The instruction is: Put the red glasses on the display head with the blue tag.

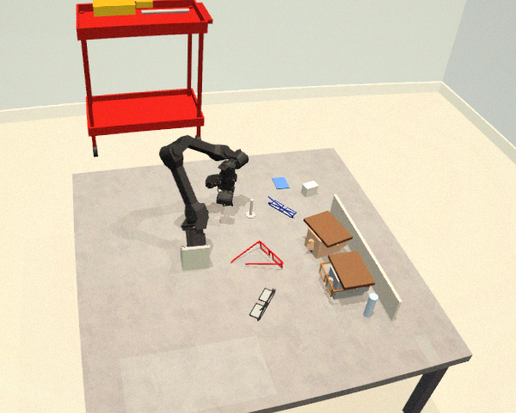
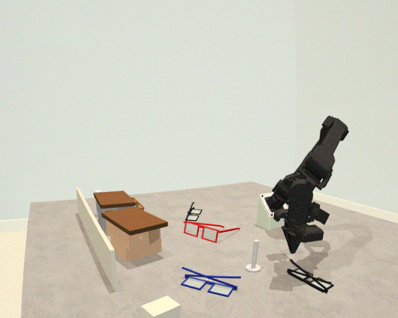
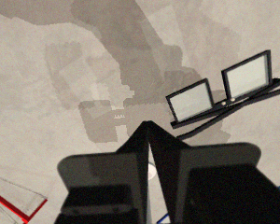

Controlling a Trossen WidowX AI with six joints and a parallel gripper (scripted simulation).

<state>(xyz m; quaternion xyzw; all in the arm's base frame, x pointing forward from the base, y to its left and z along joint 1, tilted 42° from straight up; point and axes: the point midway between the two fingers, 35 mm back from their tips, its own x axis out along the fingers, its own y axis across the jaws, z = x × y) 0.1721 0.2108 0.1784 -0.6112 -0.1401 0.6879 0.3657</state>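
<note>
My gripper tip is now 100 mm short of the white post, 40 mm to the left of it and 20 mm above it. From my gripper tip the other things lie so: blue card 290 mm ahead, 150 mm to the left, 40 mm below; then skin-coloured display head 320 mm ahead, 280 mm to the right, 20 mm above; then cream cube 400 mm ahead, 60 mm to the left, 10 mm below.
</note>
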